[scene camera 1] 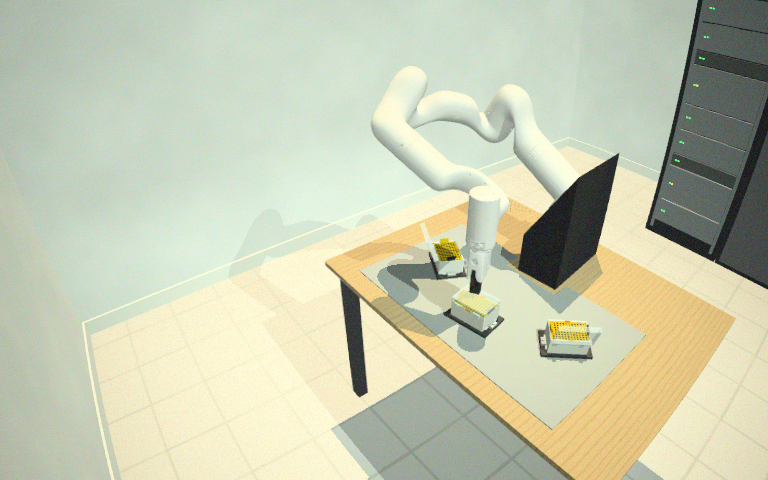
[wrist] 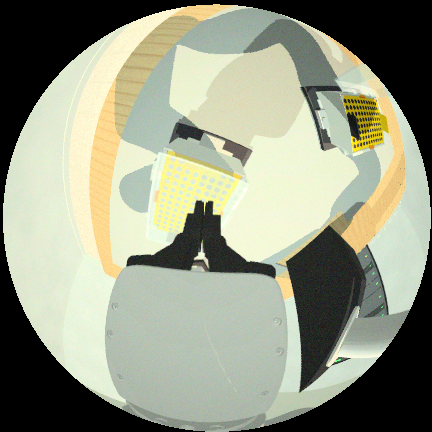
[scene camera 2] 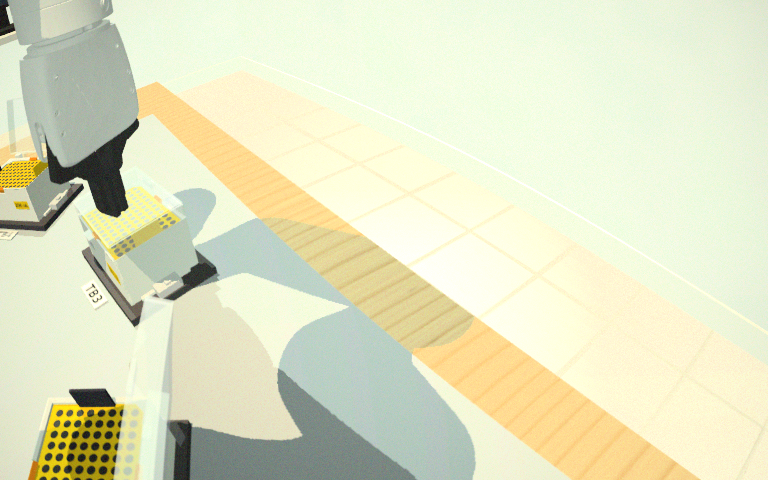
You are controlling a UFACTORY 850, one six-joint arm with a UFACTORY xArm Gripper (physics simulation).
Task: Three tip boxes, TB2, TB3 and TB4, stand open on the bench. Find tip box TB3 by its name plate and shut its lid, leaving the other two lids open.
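Tip box TB3 (scene camera 1: 472, 318) (scene camera 2: 164, 254) (wrist: 197, 187) is the middle box, with its name plate (scene camera 2: 94, 294) beside it. Its clear lid lies over the yellow rack, down or nearly down; a small gap cannot be ruled out. My gripper (scene camera 1: 474, 290) (scene camera 2: 118, 213) (wrist: 204, 211) is shut and empty, its fingertips at the lid's top near one edge; contact is hard to tell. TB4 (scene camera 1: 568, 346) (scene camera 2: 19, 203) has its lid (scene camera 2: 19, 127) up. The third box (scene camera 1: 450, 266) (scene camera 2: 84, 447) (wrist: 364, 125), presumably TB2, has its lid (scene camera 1: 427, 237) (scene camera 2: 150, 362) up; its plate is not legible.
A tall black panel (scene camera 1: 543, 249) (wrist: 325, 290) stands on the bench (scene camera 1: 668, 362) near the arm's base. A grey mat (scene camera 1: 555, 396) lies under the boxes. A server rack (scene camera 1: 716, 101) stands behind at the right. The third box's raised lid stands near TB3 in scene camera 2.
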